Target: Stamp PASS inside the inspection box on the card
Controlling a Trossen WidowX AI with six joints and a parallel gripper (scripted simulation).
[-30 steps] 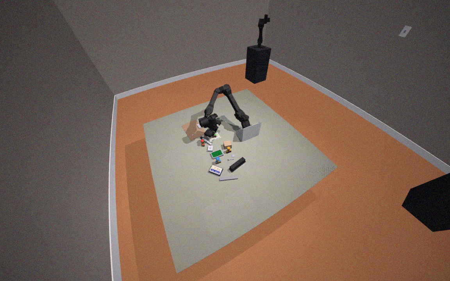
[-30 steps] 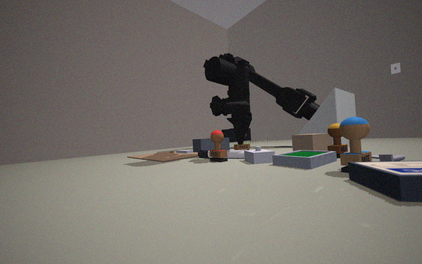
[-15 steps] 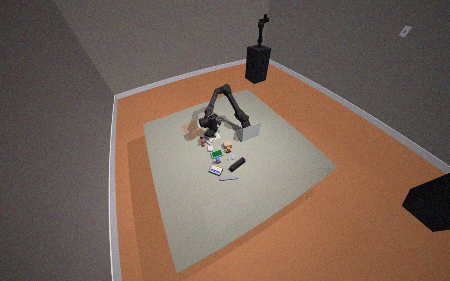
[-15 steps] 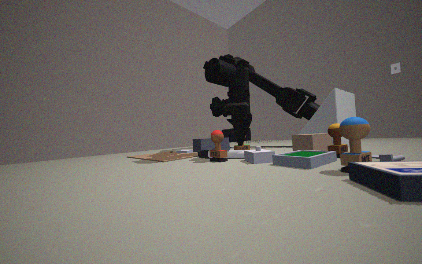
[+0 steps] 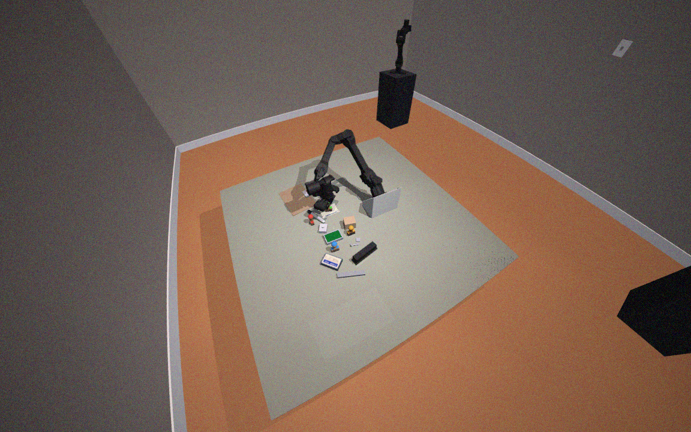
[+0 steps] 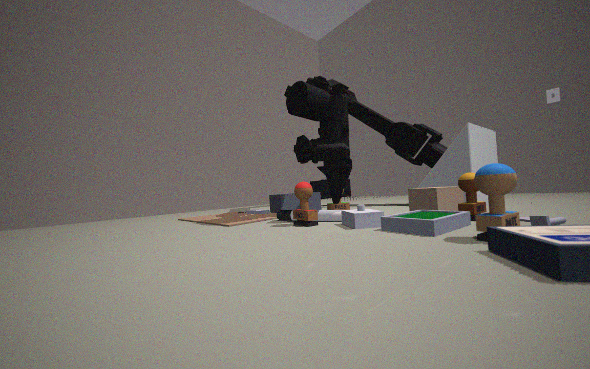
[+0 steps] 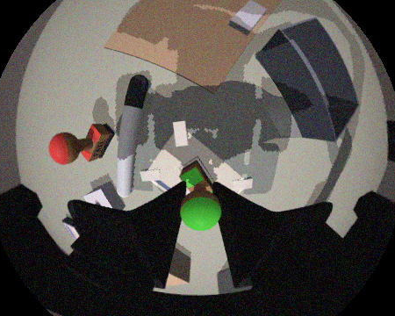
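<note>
Now: the white card 30 mm below my gripper tip and 10 mm to the left of it. Round my gripper tip: red-topped fail stamp (120 mm ahead, 30 mm to the left); white marker (90 mm ahead, 10 mm to the right, 10 mm below); pass stamp (right at my gripper tip).
</note>
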